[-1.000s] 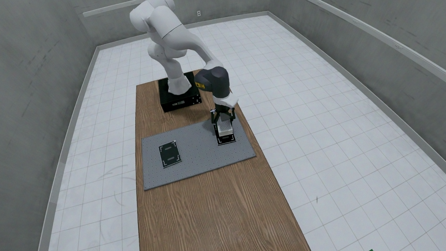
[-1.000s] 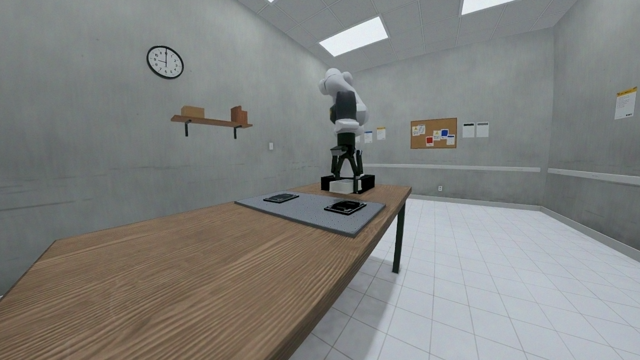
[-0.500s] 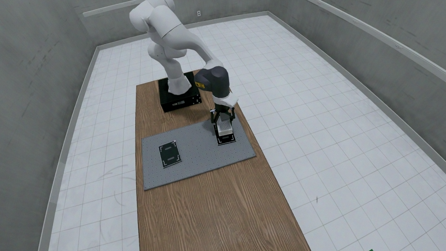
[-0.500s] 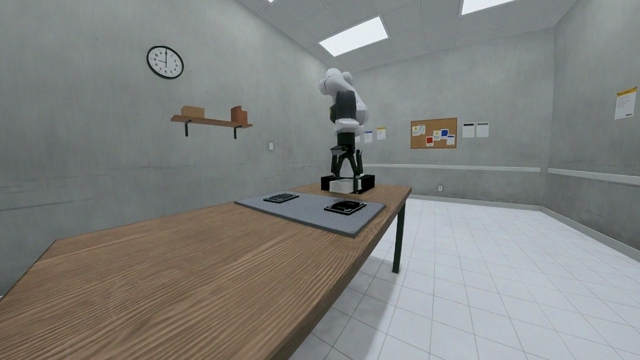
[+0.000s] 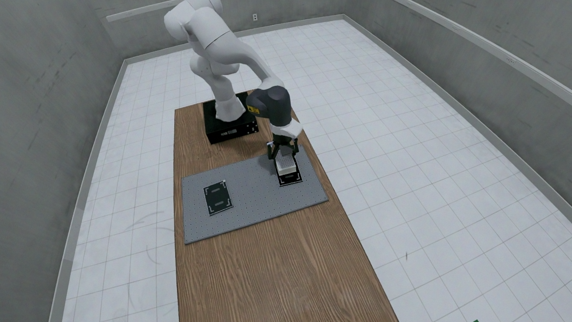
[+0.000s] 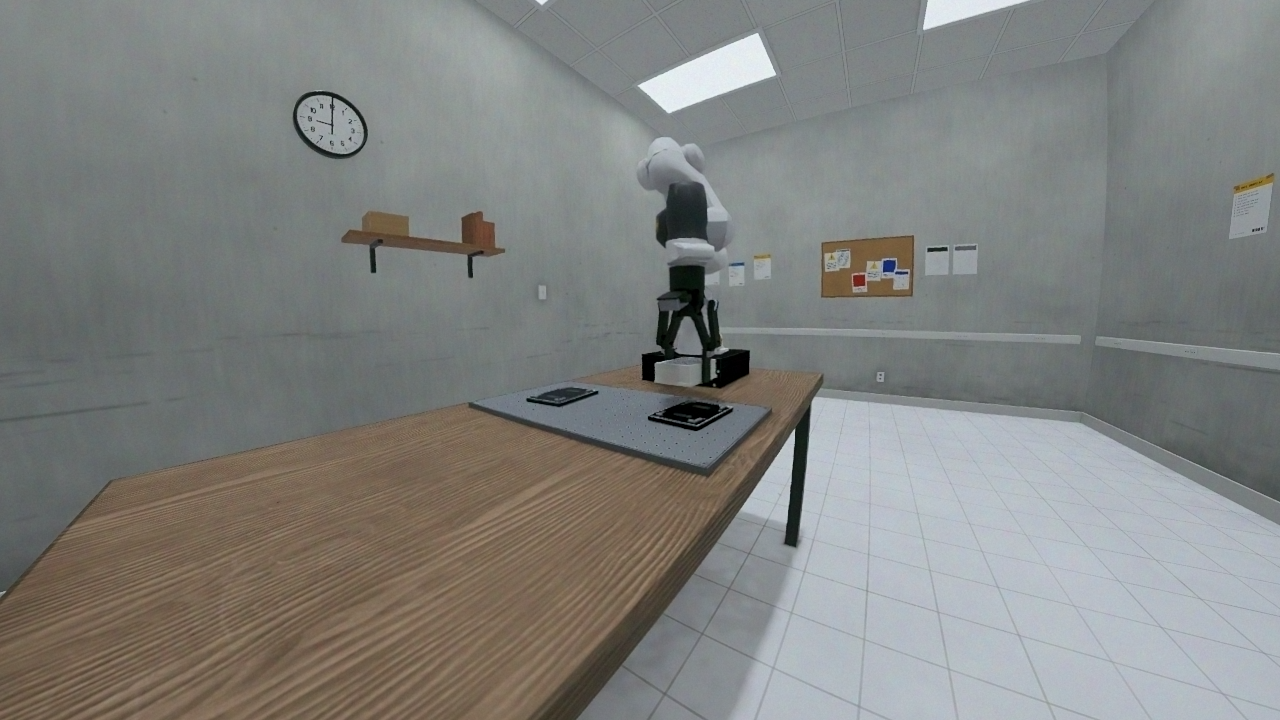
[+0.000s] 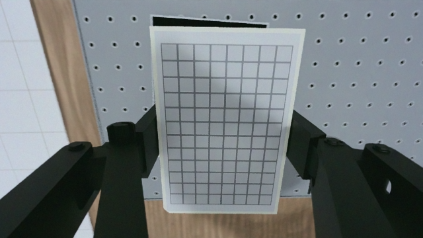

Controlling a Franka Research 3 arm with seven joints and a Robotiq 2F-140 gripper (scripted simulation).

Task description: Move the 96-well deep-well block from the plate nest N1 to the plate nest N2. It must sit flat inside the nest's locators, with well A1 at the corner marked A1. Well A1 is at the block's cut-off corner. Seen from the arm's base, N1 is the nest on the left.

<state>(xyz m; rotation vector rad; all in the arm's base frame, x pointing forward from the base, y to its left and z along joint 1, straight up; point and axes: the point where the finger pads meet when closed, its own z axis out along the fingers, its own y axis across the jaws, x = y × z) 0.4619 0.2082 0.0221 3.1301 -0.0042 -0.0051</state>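
The plate nest N2 is 4 cm ahead of my hand, 36 cm to the right of it and 10 cm below it. The rest, counted from my hand: white 96-well deep-well block (1 cm below); then plate nest N1 (1 cm to the left, 10 cm below); then A1 mark (4 cm behind, 32 cm to the right, 10 cm below).
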